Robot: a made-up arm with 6 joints.
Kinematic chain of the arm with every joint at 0, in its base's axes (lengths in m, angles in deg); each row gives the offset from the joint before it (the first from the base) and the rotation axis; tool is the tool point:
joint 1: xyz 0 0 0.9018 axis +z
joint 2: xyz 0.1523 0 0 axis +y
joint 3: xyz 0 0 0.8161 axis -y
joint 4: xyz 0 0 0.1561 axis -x
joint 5: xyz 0.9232 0 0 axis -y
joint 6: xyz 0.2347 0 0 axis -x
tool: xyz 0 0 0
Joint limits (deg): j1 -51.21..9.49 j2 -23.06..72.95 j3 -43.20..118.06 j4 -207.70..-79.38 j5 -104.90..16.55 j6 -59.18..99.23
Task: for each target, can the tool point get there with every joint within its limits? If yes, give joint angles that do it. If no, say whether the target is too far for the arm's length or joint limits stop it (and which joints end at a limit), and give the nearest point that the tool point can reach.
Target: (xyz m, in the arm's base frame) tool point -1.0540 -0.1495 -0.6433
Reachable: no: joint limits stop it (at a limit: joint 1, joint 2, joint 3, joint 5) | nearest point 0.2907 -0.4467 0.0595 | short by 1.546 m
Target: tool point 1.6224 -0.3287 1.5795
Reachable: yes | joints -12.04 24.20 11.24 -157.53 -10.88 14.66
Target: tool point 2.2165 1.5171 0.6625
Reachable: no: too far | nearest point 1.8750 0.5204 0.8220 | short by 1.066 m
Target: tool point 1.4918 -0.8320 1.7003
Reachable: yes | joints -35.41 35.63 32.69 -100.28 -53.78 -21.90
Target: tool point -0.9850 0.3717 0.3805
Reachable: no: joint limits stop it (at a limit: joint 2, joint 3, joint 5) | nearest point -1.0099 0.3811 1.8962 | short by 1.516 m
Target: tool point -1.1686 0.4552 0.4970
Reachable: no: joint limits stop it (at a limit: joint 2, joint 3, joint 5) | nearest point -1.0058 0.3918 1.8962 | short by 1.410 m
